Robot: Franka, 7 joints.
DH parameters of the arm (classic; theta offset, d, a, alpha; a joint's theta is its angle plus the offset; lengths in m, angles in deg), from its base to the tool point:
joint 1: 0 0.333 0 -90
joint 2: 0 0 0 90
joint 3: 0 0.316 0.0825 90
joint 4: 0 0 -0.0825 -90
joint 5: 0 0.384 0 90
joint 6: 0 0 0.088 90
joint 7: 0 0.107 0 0
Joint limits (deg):
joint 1: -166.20..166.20
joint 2: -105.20..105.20
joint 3: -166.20..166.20
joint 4: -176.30..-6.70
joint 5: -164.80..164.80
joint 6: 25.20..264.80
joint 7: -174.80..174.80
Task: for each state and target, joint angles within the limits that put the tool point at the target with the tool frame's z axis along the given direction. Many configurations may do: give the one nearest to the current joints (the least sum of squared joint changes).
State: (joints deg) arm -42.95 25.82 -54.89 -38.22 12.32 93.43 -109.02
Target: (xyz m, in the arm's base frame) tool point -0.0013 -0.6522 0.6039 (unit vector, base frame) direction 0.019 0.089 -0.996
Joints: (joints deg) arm -58.97 31.33 -51.44 -57.98 24.48 74.52 -109.02
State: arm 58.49 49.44 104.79 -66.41 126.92 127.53 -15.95
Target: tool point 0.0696 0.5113 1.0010 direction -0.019 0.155 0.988
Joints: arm 38.71 36.81 107.11 -41.25 126.41 144.81 -15.95
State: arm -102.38 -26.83 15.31 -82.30 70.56 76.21 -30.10
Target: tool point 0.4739 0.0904 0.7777 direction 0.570 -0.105 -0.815
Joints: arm -99.76 -62.49 43.73 -89.73 67.37 83.04 -30.10
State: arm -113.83 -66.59 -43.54 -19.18 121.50 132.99 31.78
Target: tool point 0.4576 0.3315 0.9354 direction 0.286 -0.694 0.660
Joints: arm -142.67 -49.06 -55.23 -6.82 106.32 104.84 31.78
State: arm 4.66 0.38 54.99 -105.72 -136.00 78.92 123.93
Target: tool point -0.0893 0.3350 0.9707 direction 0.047 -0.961 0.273
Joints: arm -9.09 -26.81 78.57 -65.63 -135.93 43.72 123.93
